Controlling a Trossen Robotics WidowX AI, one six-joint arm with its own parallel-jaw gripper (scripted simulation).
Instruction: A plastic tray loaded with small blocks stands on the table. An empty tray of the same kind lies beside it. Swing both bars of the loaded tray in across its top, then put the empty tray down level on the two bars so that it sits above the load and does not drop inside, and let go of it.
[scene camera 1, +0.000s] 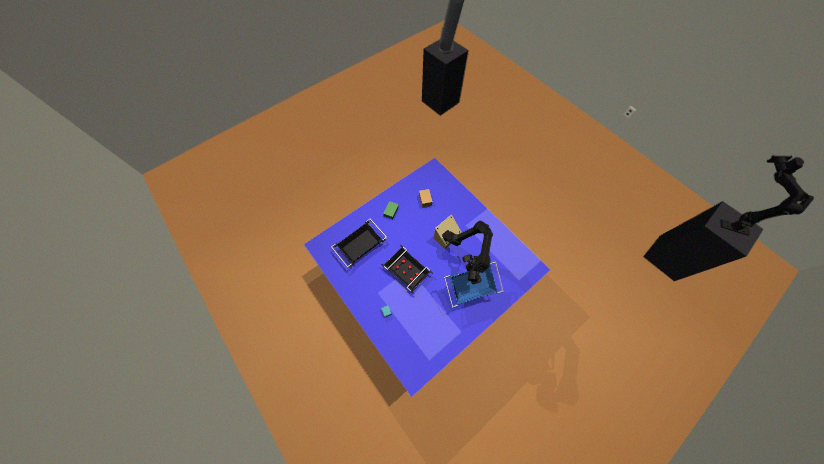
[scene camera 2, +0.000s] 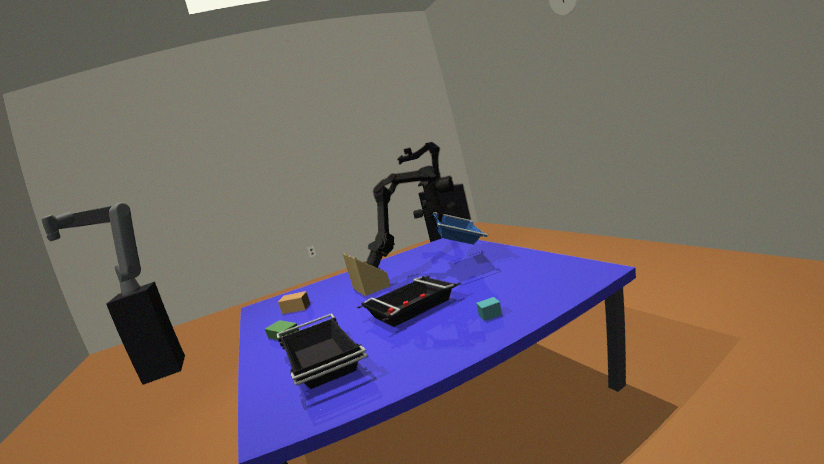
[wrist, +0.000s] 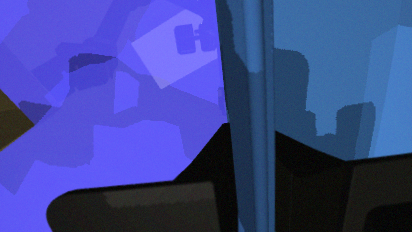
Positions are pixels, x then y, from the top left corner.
Labels:
A blue tray shows in scene camera 1, in scene camera 2 (453, 228) and in the wrist view. One and the same spot on the blue tray: (scene camera 1: 464, 290) is (wrist: 353, 149).

